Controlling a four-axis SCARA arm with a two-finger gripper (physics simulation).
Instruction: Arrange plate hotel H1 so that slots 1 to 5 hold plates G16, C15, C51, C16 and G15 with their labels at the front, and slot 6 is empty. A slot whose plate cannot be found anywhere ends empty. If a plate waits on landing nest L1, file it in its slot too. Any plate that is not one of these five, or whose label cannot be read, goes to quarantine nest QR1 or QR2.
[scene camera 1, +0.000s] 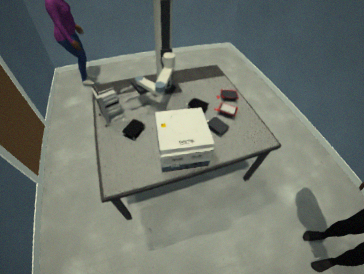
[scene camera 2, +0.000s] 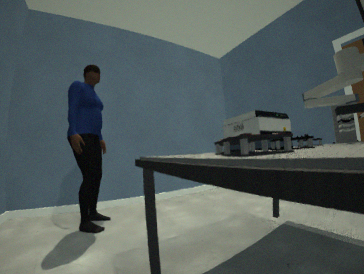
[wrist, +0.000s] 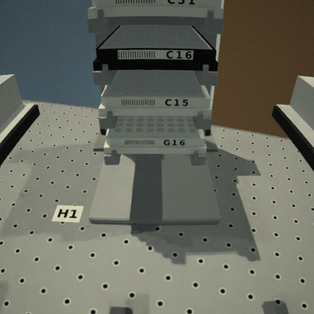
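Plate hotel H1 (scene camera 1: 104, 111) (scene camera 2: 345, 131) (wrist: 155, 215) stands at the table's left back. In the wrist view its lowest plate is G16 (wrist: 160, 143). Above it come white plate C15 (wrist: 157, 103), black plate C16 (wrist: 156, 54) and, cut off by the top edge, a white plate C51 (wrist: 160, 3). These four labels face the front. The levels above C51 are out of the wrist view. My gripper (scene camera 1: 125, 98) (wrist: 155, 89) is open and empty in front of the hotel, its fingers wide apart to left and right of the plate stack.
A white device (scene camera 1: 184, 130) (scene camera 2: 257, 123) stands mid-table. A black nest (scene camera 1: 133, 129) is left of it; another black one (scene camera 1: 198, 104) and a dark grey one (scene camera 1: 218, 126) are right. Two red-marked nests stand farther right, one with a dark top (scene camera 1: 229, 94), one bearing a pale plate (scene camera 1: 228, 109).
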